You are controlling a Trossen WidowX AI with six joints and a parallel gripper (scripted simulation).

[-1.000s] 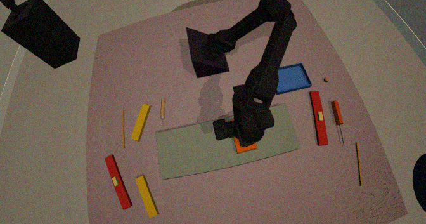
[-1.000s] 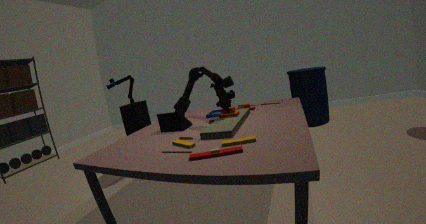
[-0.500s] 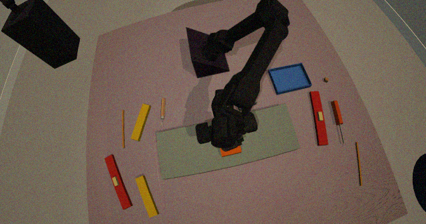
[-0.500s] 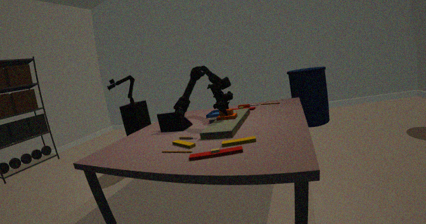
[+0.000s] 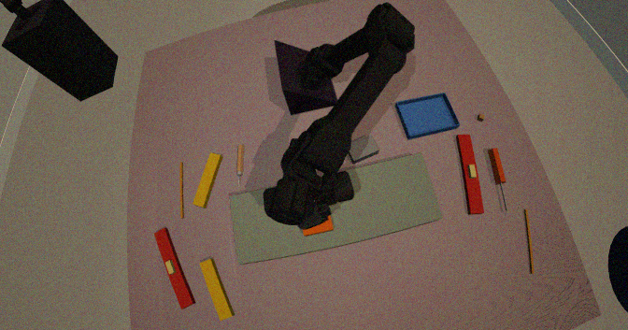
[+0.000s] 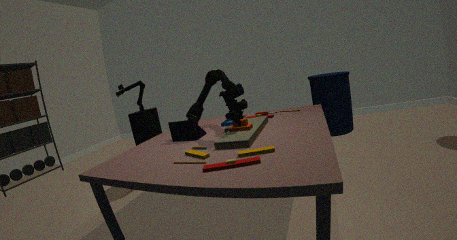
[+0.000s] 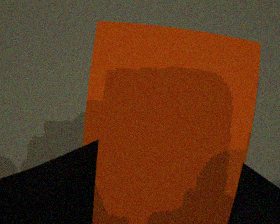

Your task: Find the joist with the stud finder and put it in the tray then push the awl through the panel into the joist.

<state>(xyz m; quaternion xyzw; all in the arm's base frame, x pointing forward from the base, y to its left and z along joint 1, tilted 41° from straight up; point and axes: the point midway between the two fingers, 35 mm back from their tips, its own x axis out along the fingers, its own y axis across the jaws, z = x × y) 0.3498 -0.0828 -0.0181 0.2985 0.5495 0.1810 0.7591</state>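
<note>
My gripper tip is now 390 mm to the right of the blue tray, 180 mm past it and 50 mm above it. From my gripper tip the other things lie so: orange stud finder 20 mm behind, 20 mm above; then awl 180 mm to the right, 180 mm behind, 60 mm below; then grey block 170 mm to the left, 140 mm behind, 50 mm below.
</note>
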